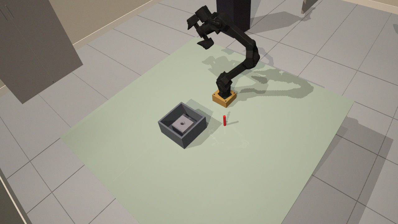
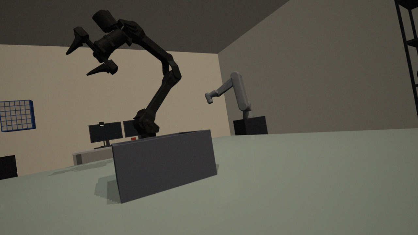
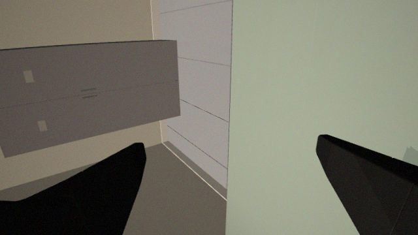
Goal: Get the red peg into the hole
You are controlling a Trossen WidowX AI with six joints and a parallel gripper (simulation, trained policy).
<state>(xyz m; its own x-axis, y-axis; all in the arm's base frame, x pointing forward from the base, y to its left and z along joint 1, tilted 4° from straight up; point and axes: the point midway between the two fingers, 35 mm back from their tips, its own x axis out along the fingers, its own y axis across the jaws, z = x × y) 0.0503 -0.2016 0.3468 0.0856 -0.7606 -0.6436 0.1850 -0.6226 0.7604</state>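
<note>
My gripper tip is 36 cm to the right of the red peg, 35 cm above it and 10 cm short of it. Round my gripper tip: light grey plate 34 cm below, 30 cm ahead, 22 cm to the left; dark grey box 36 cm below, 30 cm ahead, 22 cm to the left.
</note>
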